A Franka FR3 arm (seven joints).
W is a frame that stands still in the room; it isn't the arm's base.
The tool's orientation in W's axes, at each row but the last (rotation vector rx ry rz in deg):
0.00, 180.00, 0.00
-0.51, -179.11, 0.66
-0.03, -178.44, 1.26
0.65, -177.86, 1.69
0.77, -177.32, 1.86
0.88, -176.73, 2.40
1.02, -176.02, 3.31
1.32, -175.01, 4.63
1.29, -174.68, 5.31
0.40, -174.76, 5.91
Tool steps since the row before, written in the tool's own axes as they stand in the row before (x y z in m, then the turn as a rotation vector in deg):
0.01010, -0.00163, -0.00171, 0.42, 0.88, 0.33
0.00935, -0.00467, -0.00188, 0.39, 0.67, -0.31
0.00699, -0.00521, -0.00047, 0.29, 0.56, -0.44
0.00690, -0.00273, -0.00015, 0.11, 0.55, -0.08
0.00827, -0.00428, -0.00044, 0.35, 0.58, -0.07
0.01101, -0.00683, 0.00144, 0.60, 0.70, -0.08
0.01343, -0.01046, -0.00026, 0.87, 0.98, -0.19
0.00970, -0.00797, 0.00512, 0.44, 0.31, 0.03
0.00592, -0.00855, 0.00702, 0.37, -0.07, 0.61
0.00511, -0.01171, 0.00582, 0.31, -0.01, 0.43
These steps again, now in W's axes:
-0.01010, -0.00163, 0.00171, -0.42, 0.88, -0.33
-0.00935, -0.00460, 0.00206, -0.38, 0.67, 0.31
-0.00698, -0.00520, 0.00073, -0.28, 0.57, 0.44
-0.00687, -0.00277, 0.00046, -0.11, 0.55, 0.07
-0.00820, -0.00434, 0.00091, -0.35, 0.58, 0.07
-0.01100, -0.00697, -0.00063, -0.60, 0.70, 0.10
-0.01324, -0.01058, 0.00157, -0.87, 0.98, 0.21
-0.00996, -0.00836, -0.00384, -0.45, 0.30, -0.01
-0.00638, -0.00903, -0.00592, -0.42, -0.11, -0.57
-0.00552, -0.01208, -0.00454, -0.35, -0.04, -0.40

